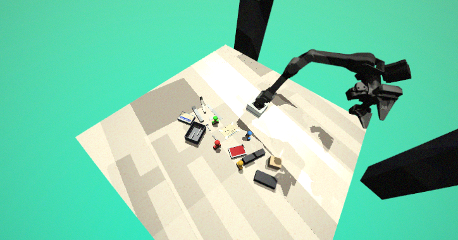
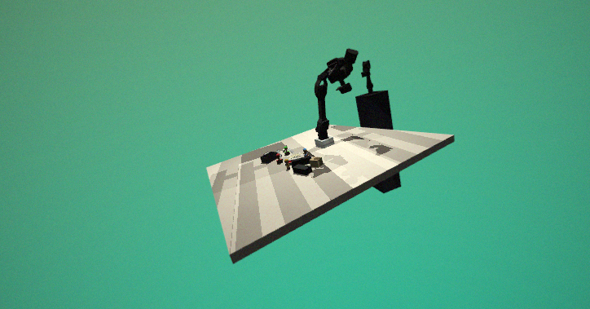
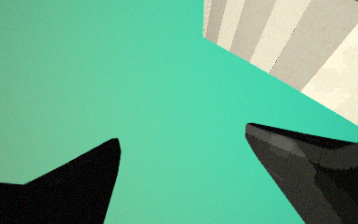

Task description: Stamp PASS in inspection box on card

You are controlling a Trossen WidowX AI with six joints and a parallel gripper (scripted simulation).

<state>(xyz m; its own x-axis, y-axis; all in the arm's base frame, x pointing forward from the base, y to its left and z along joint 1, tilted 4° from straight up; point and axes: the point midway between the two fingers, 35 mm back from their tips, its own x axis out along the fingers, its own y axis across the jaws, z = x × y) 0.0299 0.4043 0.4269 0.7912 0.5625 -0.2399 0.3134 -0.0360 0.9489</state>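
My gripper tip is now 23 cm short of the green-knobbed stamp, 54 cm to the left of it and 43 cm above it. Also, from my gripper tip: blue-knobbed stamp 14 cm ahead, 34 cm to the right, 43 cm below; then tan block 14 cm ahead, 14 cm to the right, 43 cm below; then dark bar 21 cm ahead, 23 cm to the right, 44 cm below.
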